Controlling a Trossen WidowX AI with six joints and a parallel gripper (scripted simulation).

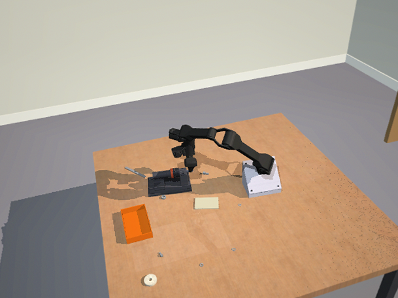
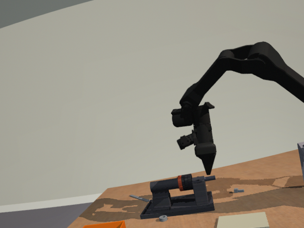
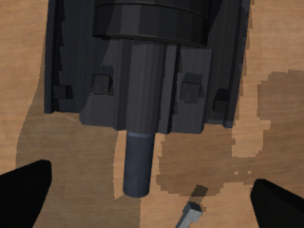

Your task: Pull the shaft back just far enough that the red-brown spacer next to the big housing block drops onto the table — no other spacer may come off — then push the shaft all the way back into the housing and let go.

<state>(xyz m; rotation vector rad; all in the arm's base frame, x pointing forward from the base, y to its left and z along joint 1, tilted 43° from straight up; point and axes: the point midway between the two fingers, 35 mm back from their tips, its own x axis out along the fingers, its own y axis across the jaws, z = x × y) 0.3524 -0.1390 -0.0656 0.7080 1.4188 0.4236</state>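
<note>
My gripper tip is 60 mm short of the grey-blue shaft and 20 mm above it. From my gripper tip the other things lie so: small bolt 100 mm behind, 30 mm to the right, 100 mm below; red-brown spacer 100 mm ahead, 20 mm below; dark spacer 70 mm ahead, 20 mm below.
</note>
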